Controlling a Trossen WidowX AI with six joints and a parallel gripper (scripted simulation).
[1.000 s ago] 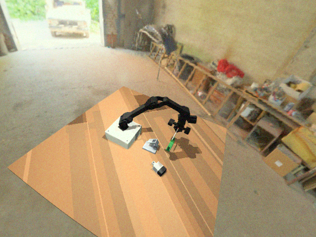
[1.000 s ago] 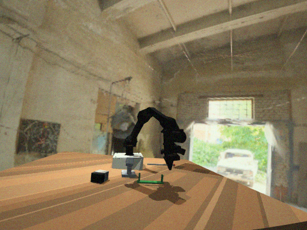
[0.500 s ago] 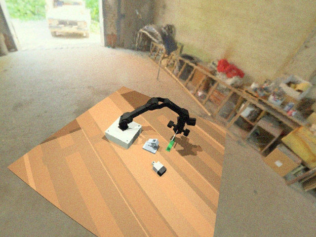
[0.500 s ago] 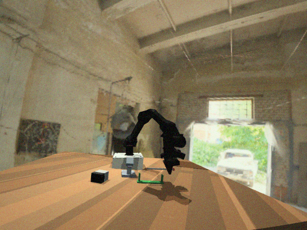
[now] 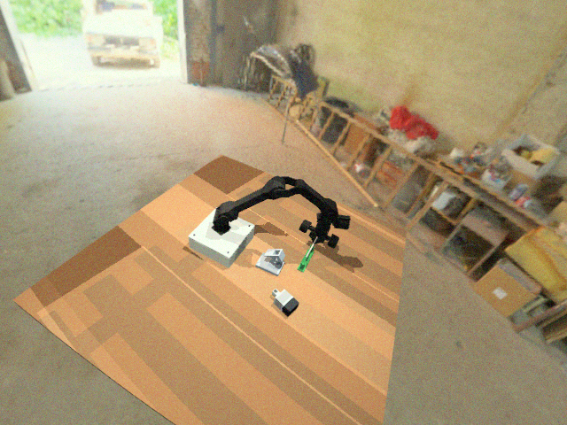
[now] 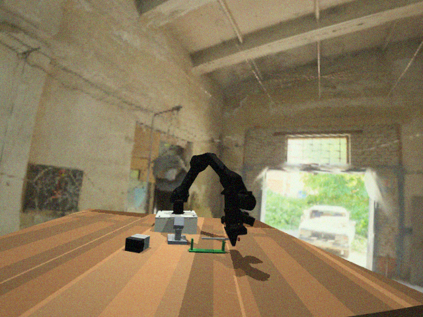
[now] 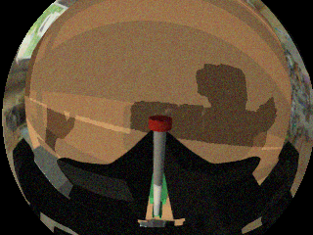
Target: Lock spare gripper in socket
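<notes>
The green cradle lies 20 mm ahead of my gripper tip and 100 mm to the right of it. Also, from my gripper tip: spare gripper (70 mm ahead, 350 mm to the right); then socket (80 mm behind, 230 mm to the right, 30 mm above).
</notes>
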